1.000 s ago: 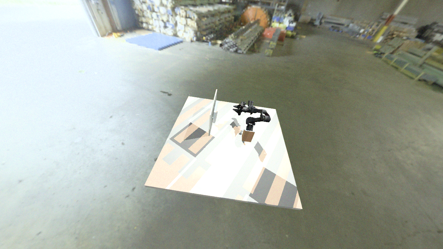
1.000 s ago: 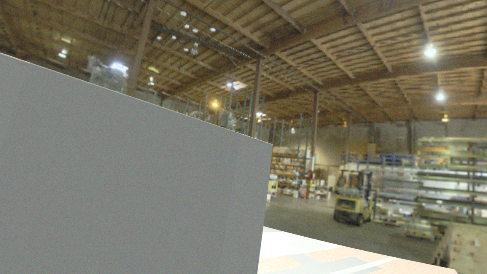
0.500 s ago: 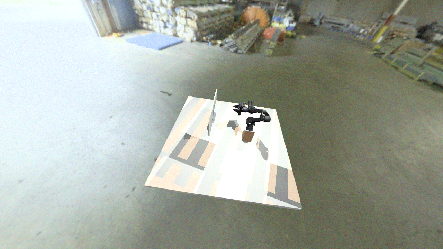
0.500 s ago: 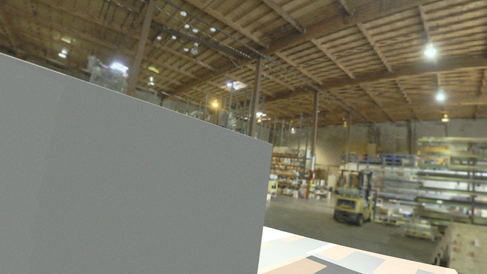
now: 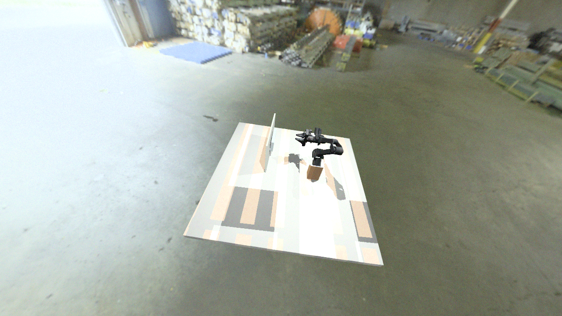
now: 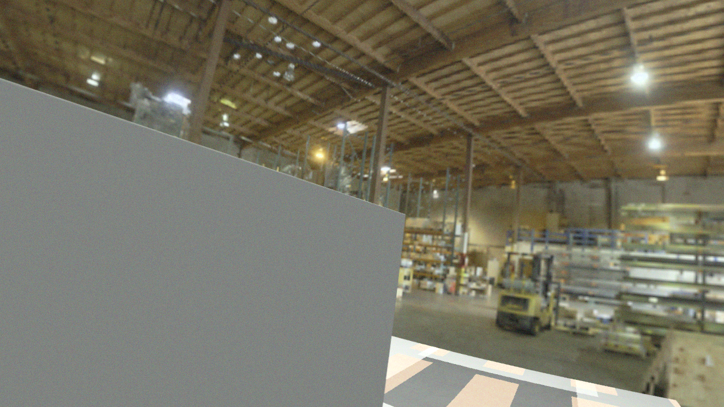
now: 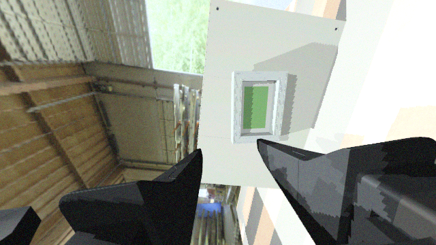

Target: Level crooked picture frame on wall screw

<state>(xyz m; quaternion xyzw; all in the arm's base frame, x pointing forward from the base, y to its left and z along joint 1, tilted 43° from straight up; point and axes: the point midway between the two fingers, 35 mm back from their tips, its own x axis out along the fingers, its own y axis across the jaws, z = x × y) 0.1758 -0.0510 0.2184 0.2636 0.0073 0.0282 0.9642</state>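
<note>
Right now the picture frame is 200 mm ahead of my gripper tip, 90 mm below it and 10 mm to the right of it. From my gripper tip the other things lie so: wall panel 210 mm ahead, 100 mm below.
</note>
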